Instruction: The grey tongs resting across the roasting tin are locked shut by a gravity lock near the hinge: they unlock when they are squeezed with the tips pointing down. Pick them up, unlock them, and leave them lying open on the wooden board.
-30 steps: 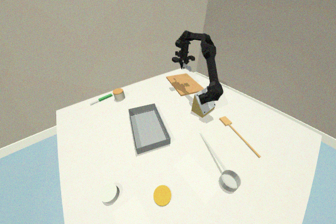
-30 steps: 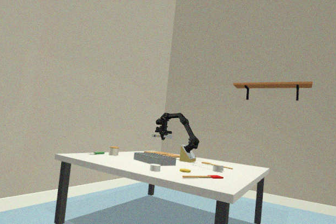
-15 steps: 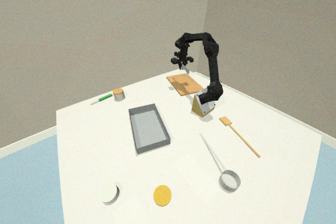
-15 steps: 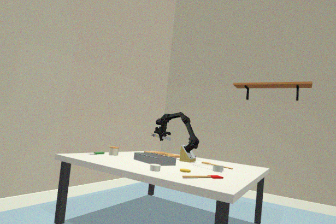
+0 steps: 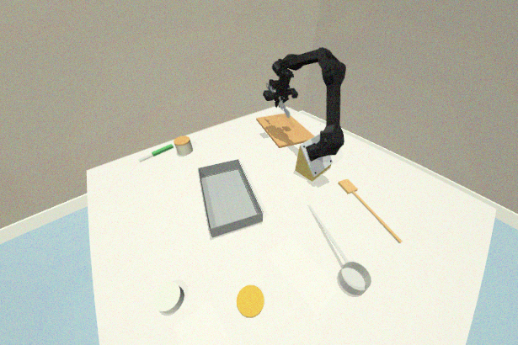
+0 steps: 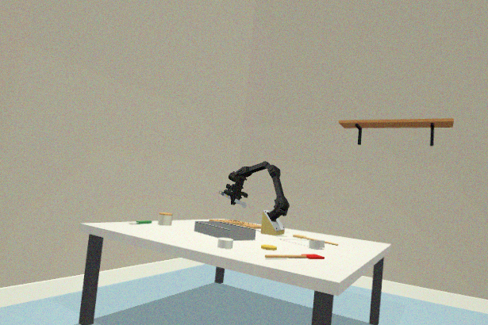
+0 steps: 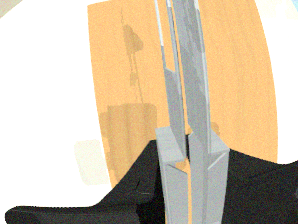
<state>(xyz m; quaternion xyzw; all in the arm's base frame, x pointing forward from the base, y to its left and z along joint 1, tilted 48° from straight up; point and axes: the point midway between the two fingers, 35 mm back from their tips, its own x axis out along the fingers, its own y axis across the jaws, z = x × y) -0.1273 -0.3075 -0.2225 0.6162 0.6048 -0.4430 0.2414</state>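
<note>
My gripper tip is 130 mm above the wooden board, 40 mm past it and 30 mm to the right of it. Round my gripper tip: yellow lock piece (70 mm to the right, 60 mm above, 20 mm behind); grey roasting tin (510 mm ahead, 300 mm to the left, 110 mm below); cork-lidded jar (540 mm ahead, 110 mm to the right, 110 mm below).
</note>
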